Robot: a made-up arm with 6 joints.
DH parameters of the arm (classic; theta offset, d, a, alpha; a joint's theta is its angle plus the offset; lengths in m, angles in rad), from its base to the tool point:
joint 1: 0 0.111 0 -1.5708
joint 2: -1.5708 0 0.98 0
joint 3: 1.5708 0.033 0 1.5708
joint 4: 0 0.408 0 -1.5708
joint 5: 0 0 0 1.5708
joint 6: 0 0.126 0 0
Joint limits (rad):
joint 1: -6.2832..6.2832
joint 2: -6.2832..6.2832
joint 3: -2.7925..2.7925
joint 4: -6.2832..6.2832
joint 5: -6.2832..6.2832
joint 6: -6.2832..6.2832
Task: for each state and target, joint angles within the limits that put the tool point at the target. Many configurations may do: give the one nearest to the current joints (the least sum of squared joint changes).
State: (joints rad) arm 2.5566 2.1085 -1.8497 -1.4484 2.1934 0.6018
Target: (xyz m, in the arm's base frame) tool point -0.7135 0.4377 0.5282
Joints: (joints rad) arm 2.6786 1.4620 -1.9190 -1.4654 2.1334 0.6018
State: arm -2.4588 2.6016 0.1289 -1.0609 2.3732 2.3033
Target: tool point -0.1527 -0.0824 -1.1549
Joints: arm -2.4273 2.9127 0.2610 -1.0255 2.4250 2.3033
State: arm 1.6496 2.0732 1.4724 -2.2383 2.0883 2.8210
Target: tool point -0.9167 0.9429 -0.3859
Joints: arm 2.3713 1.8198 0.5898 -2.5247 1.3651 2.8210
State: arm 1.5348 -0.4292 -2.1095 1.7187 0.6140 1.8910
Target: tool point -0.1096 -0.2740 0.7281
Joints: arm 1.5572 0.0886 -2.4121 1.7665 0.6305 1.8910
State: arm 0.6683 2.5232 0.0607 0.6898 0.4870 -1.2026
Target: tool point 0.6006 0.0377 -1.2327
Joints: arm -0.0539 2.5823 0.3065 0.6099 0.5389 -1.2026
